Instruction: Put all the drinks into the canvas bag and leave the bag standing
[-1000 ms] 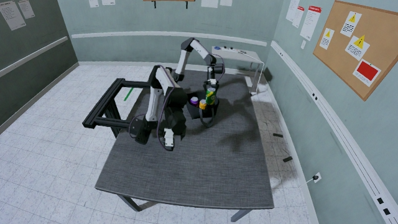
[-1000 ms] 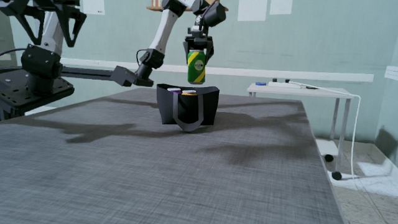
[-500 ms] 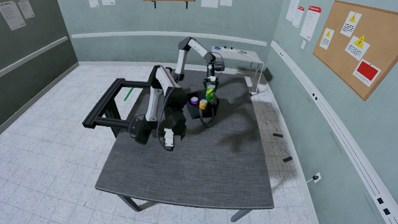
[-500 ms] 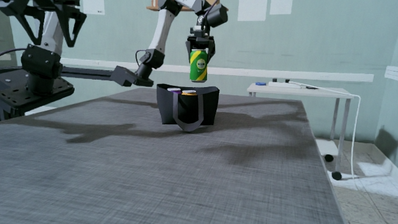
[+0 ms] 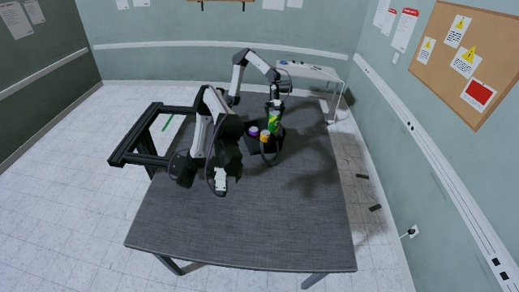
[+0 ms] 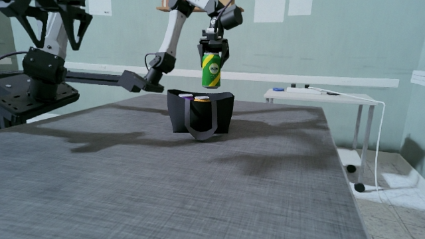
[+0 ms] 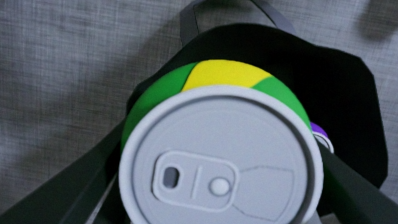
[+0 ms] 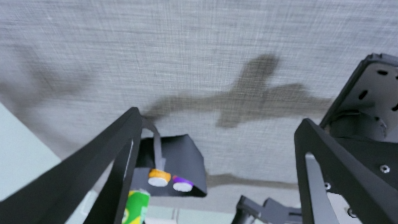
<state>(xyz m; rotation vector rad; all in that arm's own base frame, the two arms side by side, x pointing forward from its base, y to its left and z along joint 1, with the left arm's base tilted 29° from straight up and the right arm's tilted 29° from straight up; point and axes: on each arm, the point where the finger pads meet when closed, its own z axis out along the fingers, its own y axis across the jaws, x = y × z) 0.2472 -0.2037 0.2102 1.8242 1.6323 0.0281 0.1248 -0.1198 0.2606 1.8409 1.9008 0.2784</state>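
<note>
My left hand is 180 mm above the orange can, 40 mm past it and 20 mm to the right of it. The rest, counted from my left hand: purple can 180 mm below, 120 mm behind, 30 mm to the left; then yellow can 20 mm below.
</note>
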